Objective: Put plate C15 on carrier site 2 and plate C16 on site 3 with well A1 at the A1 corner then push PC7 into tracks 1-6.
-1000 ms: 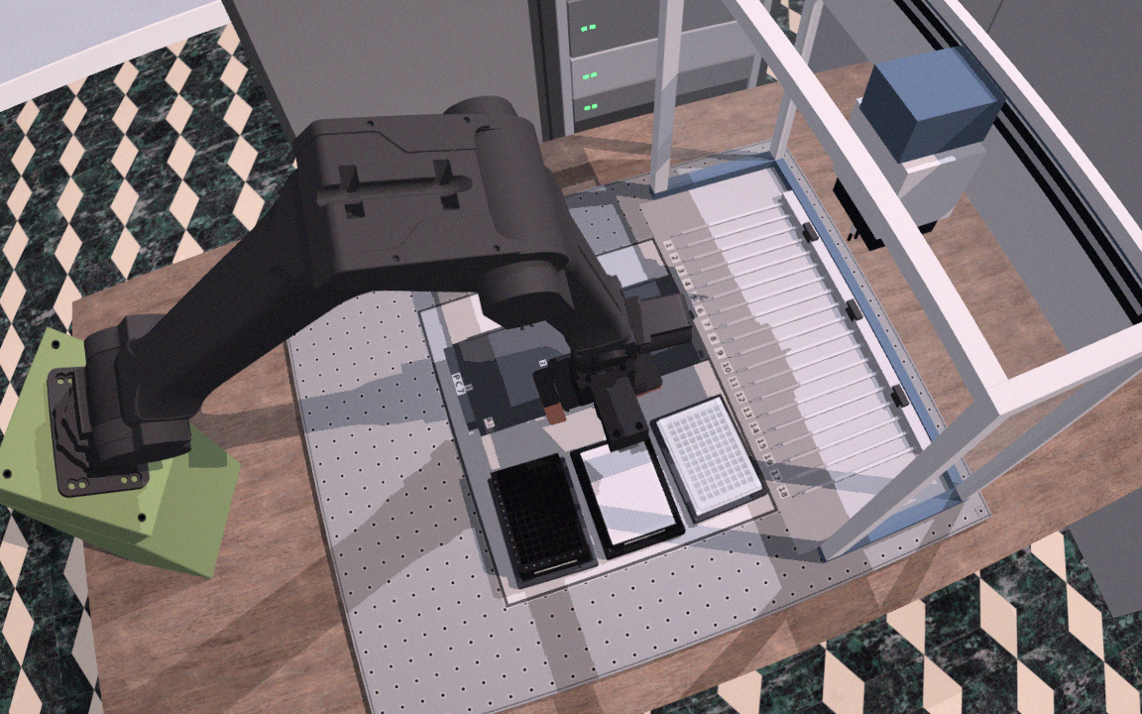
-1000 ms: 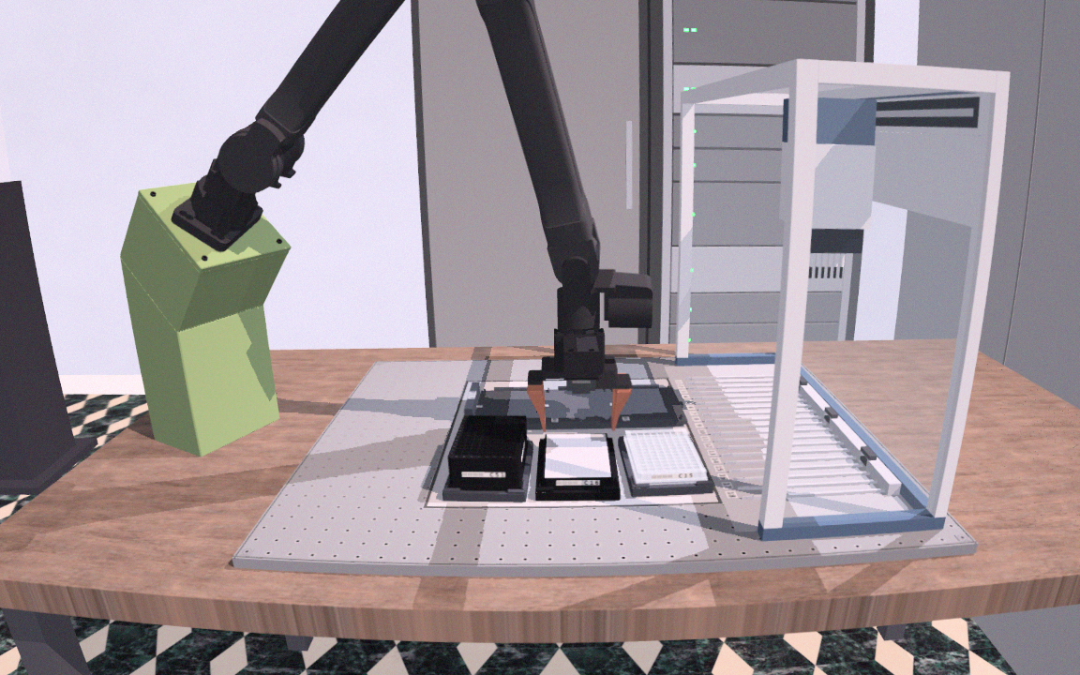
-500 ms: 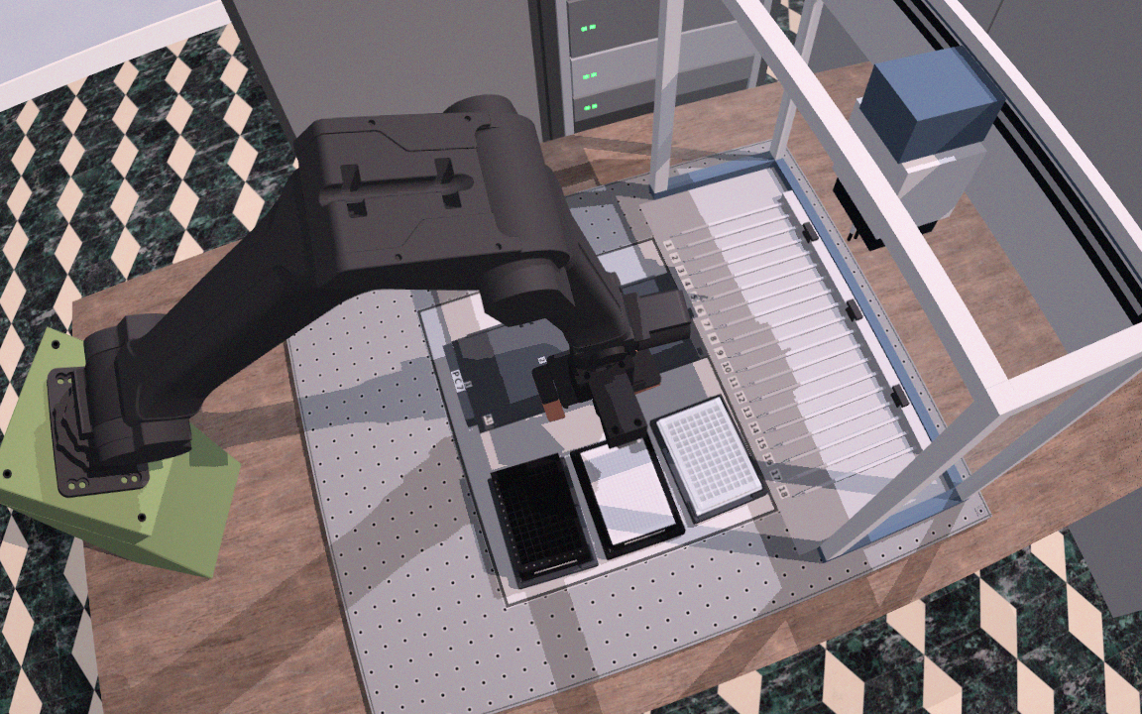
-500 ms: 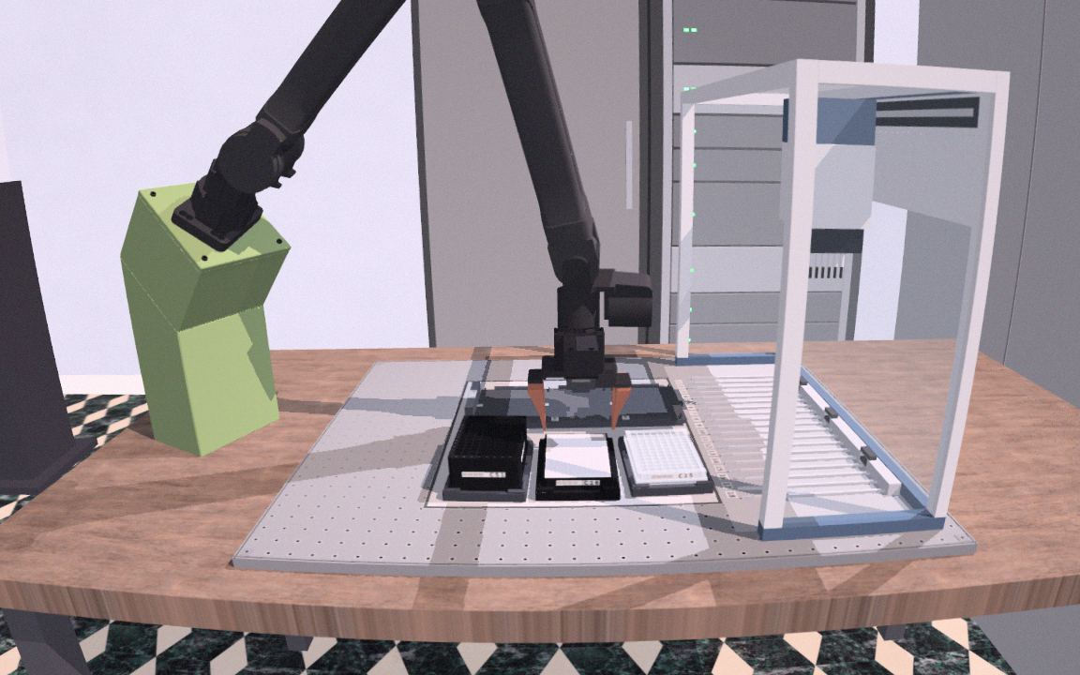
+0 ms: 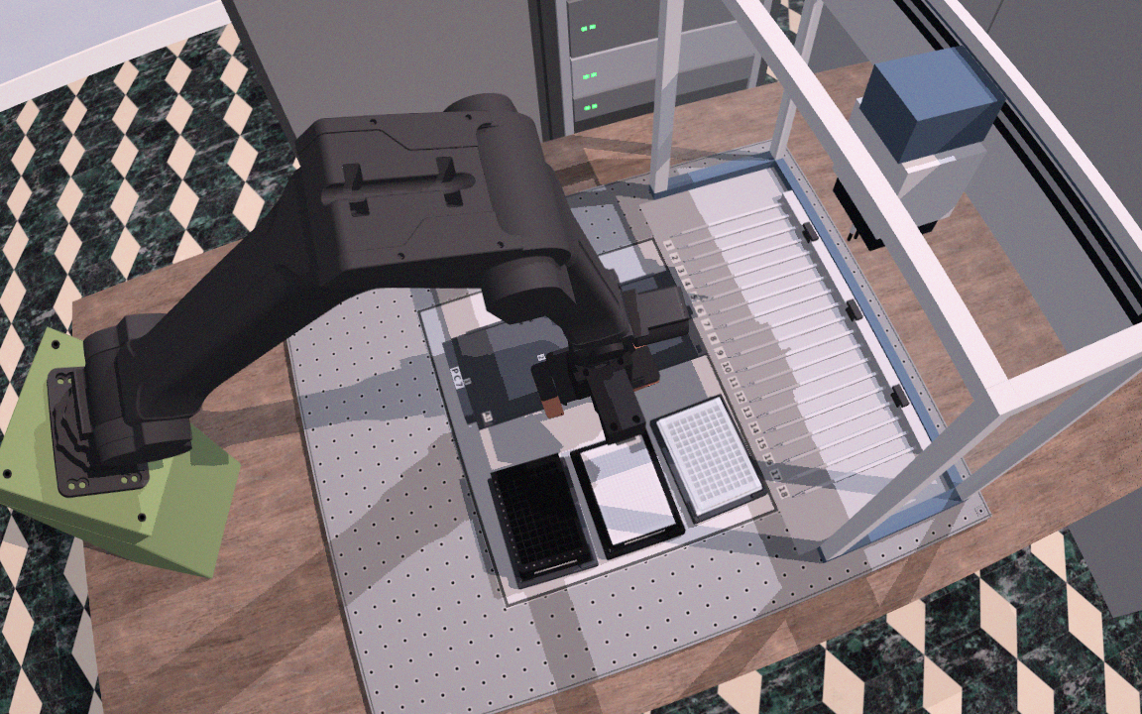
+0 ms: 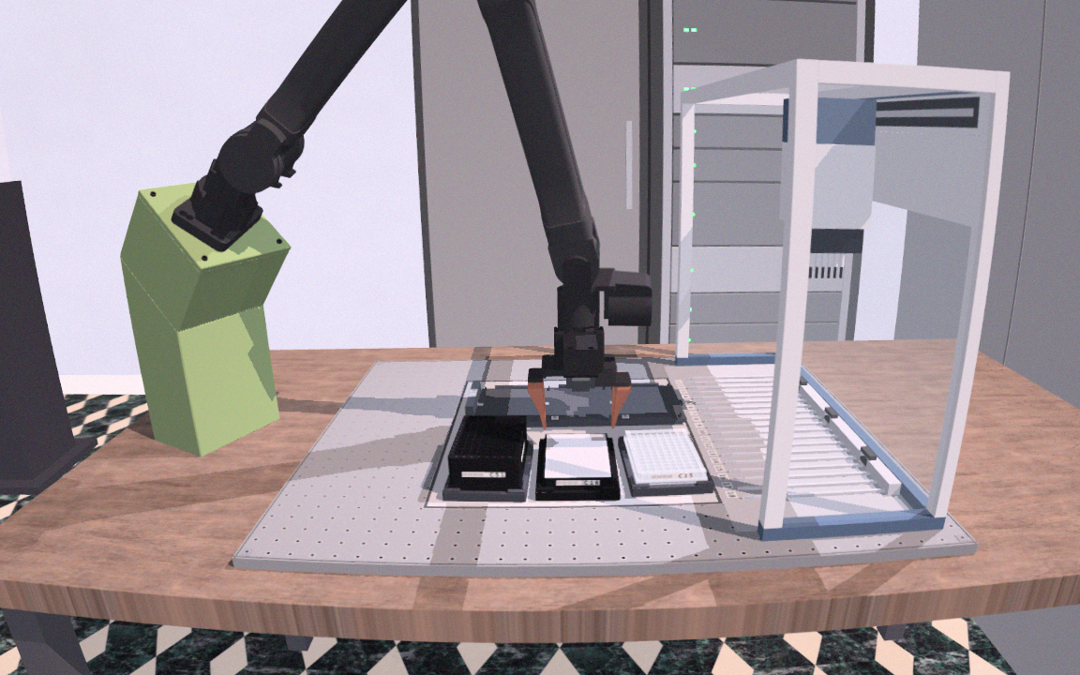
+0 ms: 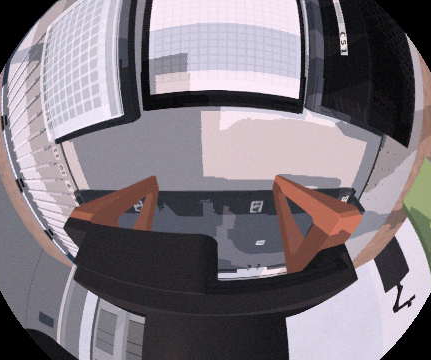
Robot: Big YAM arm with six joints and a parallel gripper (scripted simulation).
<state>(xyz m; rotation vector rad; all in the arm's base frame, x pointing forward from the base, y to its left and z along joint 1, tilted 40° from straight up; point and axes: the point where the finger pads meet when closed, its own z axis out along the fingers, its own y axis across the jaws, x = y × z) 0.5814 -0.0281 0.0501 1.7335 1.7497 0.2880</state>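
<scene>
Right now the nest S2 is 13 cm to the right of my hand, 2 cm behind it and 1 cm below it. From my hand the other things lie so: white 96-well plate C15 (13 cm to the right, 9 cm ahead); dark carrier PC7 (8 cm to the left, 1 cm ahead); nest S3 (13 cm to the right, 9 cm ahead, 1 cm below).
</scene>
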